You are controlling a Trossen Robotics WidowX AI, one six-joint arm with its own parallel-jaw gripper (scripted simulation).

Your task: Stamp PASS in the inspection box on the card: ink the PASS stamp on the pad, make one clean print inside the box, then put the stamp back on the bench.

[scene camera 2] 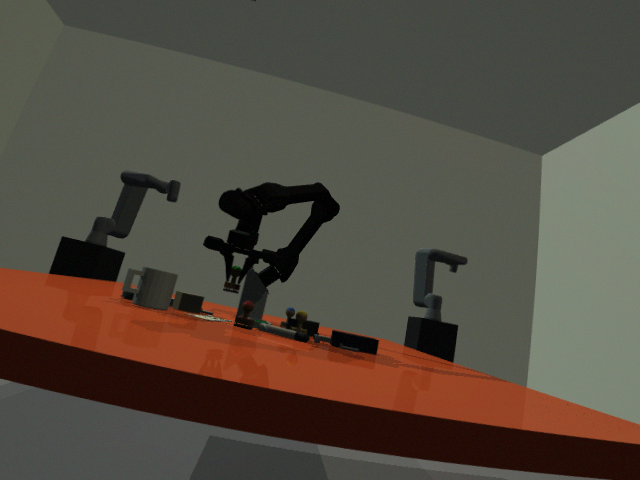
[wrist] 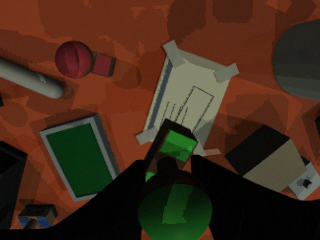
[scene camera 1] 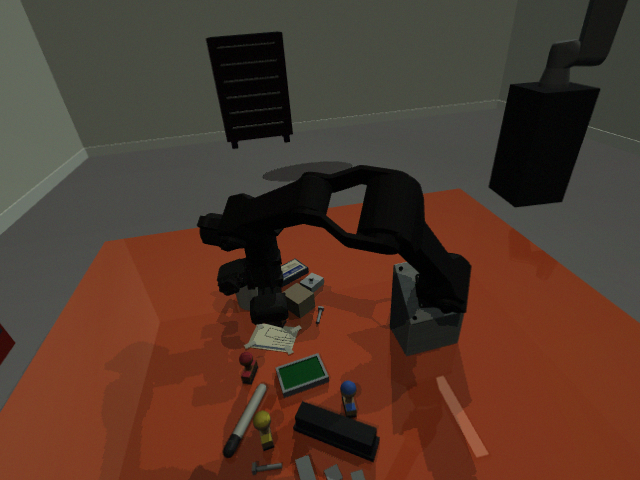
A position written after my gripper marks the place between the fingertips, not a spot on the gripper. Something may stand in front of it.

In view: my gripper (scene camera 1: pixel 273 314), a red-knobbed stamp (wrist: pixel 74 59), a grey mug (scene camera 2: pixel 155 288), a tan box (scene camera 1: pixel 300 301), a blue-knobbed stamp (wrist: pixel 44 214), a white card (scene camera 1: pixel 268 337) and a green ink pad (scene camera 1: pixel 309 372).
My gripper is seen too in scene camera 2 (scene camera 2: pixel 232 282) and in the wrist view (wrist: pixel 167 165). The white card shows as well in the wrist view (wrist: pixel 190 90). The green ink pad shows as well in the wrist view (wrist: pixel 79 148).
